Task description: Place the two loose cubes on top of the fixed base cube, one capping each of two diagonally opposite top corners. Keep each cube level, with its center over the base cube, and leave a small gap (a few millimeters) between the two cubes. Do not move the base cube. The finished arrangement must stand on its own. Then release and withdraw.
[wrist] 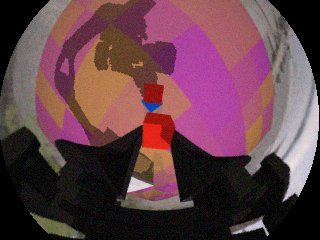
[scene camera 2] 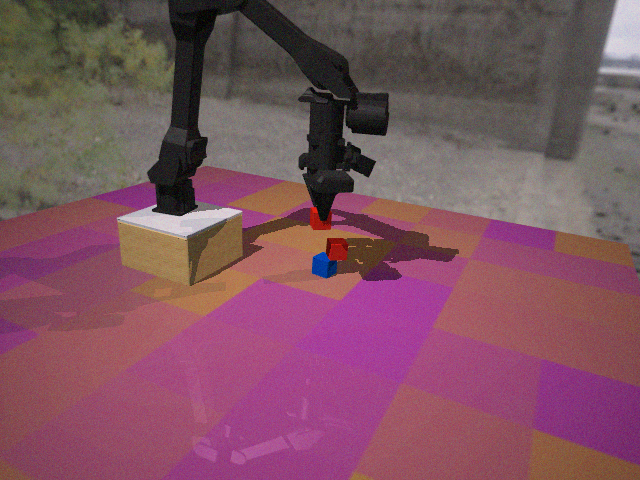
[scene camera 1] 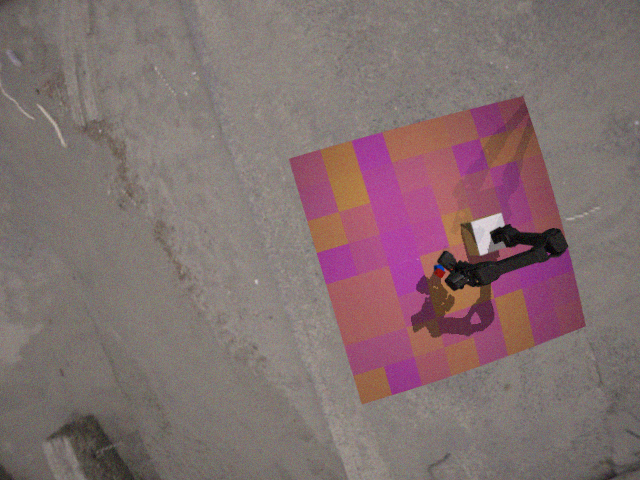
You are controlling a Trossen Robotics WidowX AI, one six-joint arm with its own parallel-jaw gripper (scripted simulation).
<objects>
my gripper: holds a red cube [wrist: 158, 129]
</objects>
